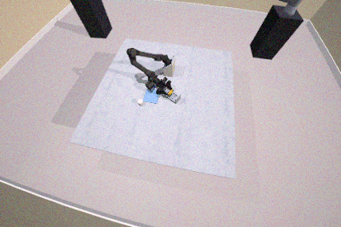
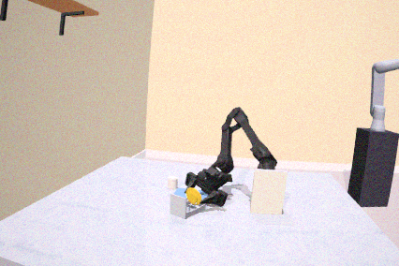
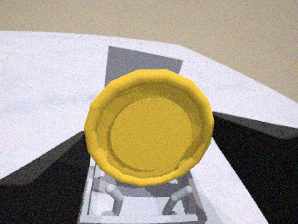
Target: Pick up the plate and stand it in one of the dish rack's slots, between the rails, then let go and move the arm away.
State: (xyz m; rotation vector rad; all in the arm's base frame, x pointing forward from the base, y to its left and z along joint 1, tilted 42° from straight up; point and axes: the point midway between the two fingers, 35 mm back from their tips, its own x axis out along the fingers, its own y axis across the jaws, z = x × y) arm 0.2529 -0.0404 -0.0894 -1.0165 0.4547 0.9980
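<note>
My gripper tip is 1 cm to the left of the yellow plate. Round my gripper tip: grey dish rack: 1 cm ahead, 2 cm to the left, 3 cm below; small white cup: 12 cm ahead, 25 cm to the right, 3 cm below; flat blue sheet: 2 cm ahead, 17 cm to the right, 5 cm below.
</note>
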